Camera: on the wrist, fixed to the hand. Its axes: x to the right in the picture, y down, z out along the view.
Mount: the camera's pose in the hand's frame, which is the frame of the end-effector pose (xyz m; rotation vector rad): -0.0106 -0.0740 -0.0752 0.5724 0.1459 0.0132
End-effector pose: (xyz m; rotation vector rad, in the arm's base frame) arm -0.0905 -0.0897 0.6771 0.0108 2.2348 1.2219
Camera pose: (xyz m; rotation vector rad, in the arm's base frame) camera -0.0996 -0.1932 0.6558 0.1635 2.6416 0.5666
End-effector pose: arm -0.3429 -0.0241 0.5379 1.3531 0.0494 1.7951
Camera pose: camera -0.3581 0.0485 0.4622 1.6016 0.6781 1.9703
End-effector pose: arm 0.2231 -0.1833 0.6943 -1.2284 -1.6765 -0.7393
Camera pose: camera 0.1779 -0.2760 0.7190 -0.7609 -1.6027 -0.2932
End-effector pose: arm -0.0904 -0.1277 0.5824 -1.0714 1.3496 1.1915
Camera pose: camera -0.0254 -0.2114 0.5862 -0.7417 1.6774 0.6726
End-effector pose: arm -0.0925 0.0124 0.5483 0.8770 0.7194 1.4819
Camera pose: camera -0.1175 0.0133 0.4453 1.2072 1.2851 1.3782
